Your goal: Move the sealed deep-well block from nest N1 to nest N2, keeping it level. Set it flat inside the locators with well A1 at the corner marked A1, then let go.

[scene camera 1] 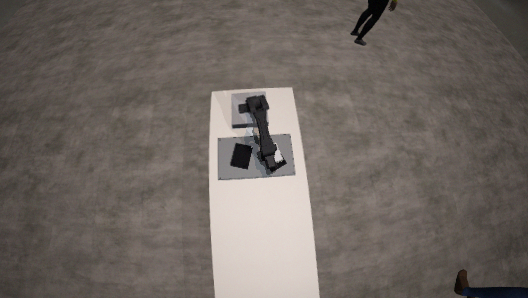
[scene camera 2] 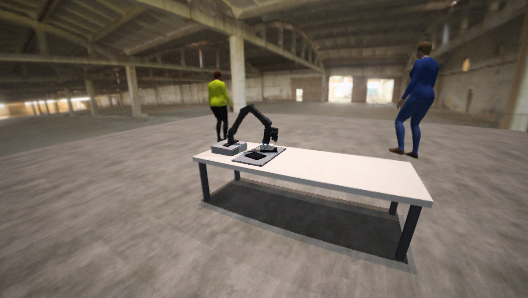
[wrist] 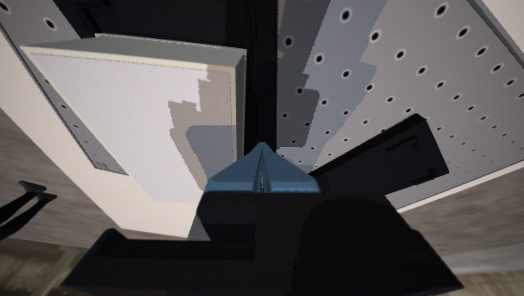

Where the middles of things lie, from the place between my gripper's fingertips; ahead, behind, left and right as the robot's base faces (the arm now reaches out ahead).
Scene:
Right now the pale grey block point(wrist: 172, 114) is 60 mm to the left of my hand and 10 mm above it. The rest, counted from my hand: grey perforated plate point(scene camera 1: 256, 168) 60 mm to the right, 30 mm below, 10 mm behind; black nest point(wrist: 257, 33) 60 mm to the left, 20 mm ahead, 10 mm below.

